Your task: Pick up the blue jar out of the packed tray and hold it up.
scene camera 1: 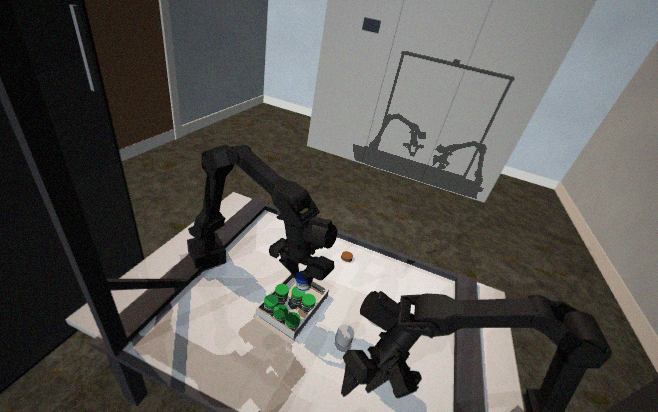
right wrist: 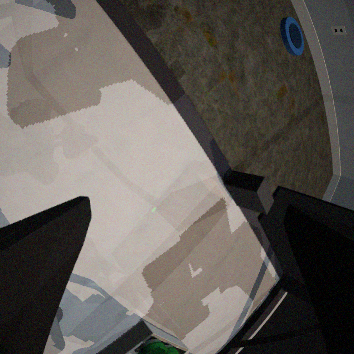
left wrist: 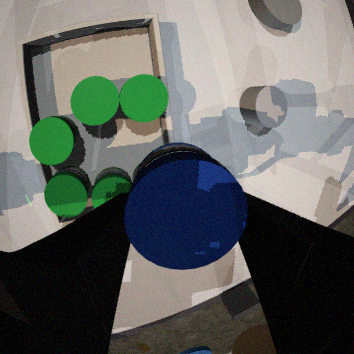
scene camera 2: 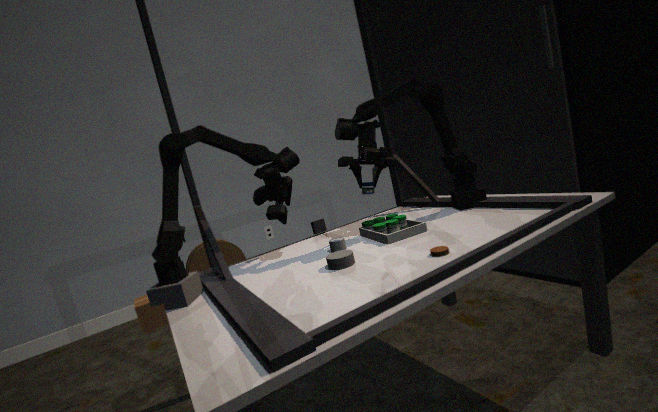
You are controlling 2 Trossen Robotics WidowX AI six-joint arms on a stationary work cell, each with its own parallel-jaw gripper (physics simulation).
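Where they show: left gripper, fingertip midpoint: (scene camera 1: 303,281) (left wrist: 182,202) (scene camera 2: 367,188); right gripper, fingertip midpoint: (scene camera 1: 355,393) (right wrist: 191,211) (scene camera 2: 286,214); left arm's base at its link origin: (scene camera 1: 206,244) (scene camera 2: 466,189); right arm's base at its link origin: (scene camera 2: 173,280).
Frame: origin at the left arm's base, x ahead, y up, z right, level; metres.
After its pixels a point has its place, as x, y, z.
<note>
The blue jar (scene camera 1: 302,282) @[0.366, 0.119, -0.150] (scene camera 2: 368,186) @[0.349, 0.110, -0.184] (left wrist: 185,215) @[0.347, 0.121, -0.165], with its blue lid up, is between the fingers of my left gripper (scene camera 1: 303,278) @[0.353, 0.103, -0.163] (scene camera 2: 368,182) @[0.353, 0.103, -0.163] (left wrist: 182,202) @[0.353, 0.103, -0.163]. The gripper is shut on it and holds it upright, well above the tray. The tray (scene camera 1: 276,325) @[0.357, -0.049, -0.091] (scene camera 2: 407,233) @[0.263, -0.047, -0.268] (left wrist: 157,50) @[0.340, -0.032, -0.258] (right wrist: 127,337) @[0.397, -0.052, -0.151] holds several green-lidded jars (scene camera 1: 281,291) @[0.277, -0.015, -0.145] (scene camera 2: 380,226) @[0.338, -0.018, -0.228] (left wrist: 95,100) @[0.301, -0.015, -0.194] (right wrist: 159,347) @[0.392, -0.015, -0.120]. My right gripper (scene camera 1: 377,390) (right wrist: 191,211) @[0.649, 0.069, -0.126] is open and empty, above the table away from the tray. Its fingers are seen nearly side-on in scene camera 2.
A small grey cylinder (scene camera 1: 344,338) @[0.496, -0.025, -0.234] (scene camera 2: 337,245) @[0.479, -0.039, -0.274] (left wrist: 262,110) @[0.470, -0.025, -0.240] stands between the tray and the right gripper. A wider grey cylinder (scene camera 2: 340,259) @[0.458, -0.034, -0.442] (left wrist: 280,12) @[0.464, -0.030, -0.380] stands near it. An orange-brown disc (scene camera 1: 347,256) @[0.216, -0.048, -0.463] (scene camera 2: 439,251) @[0.213, -0.048, -0.487] lies near the table's edge.
</note>
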